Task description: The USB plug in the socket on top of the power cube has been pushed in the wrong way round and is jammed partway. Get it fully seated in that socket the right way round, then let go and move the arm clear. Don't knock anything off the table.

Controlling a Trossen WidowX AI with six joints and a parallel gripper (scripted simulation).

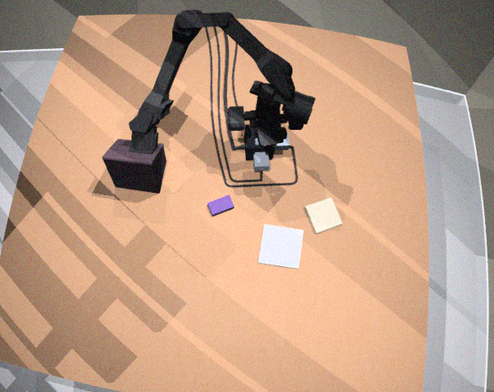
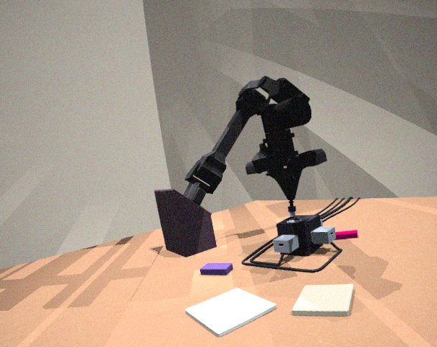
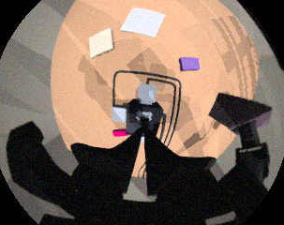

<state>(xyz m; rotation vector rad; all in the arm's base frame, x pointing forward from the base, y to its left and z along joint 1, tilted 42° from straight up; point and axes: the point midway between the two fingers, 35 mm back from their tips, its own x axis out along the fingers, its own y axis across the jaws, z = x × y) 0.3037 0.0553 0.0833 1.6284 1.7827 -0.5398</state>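
Right now the USB socket is 6 cm below my gripper tip. Also, from my gripper tip: purple block (18 cm to the right, 12 cm below, 8 cm behind); then grey USB plug (2 cm below); then pink block (12 cm to the left, 12 cm below, 5 cm ahead).
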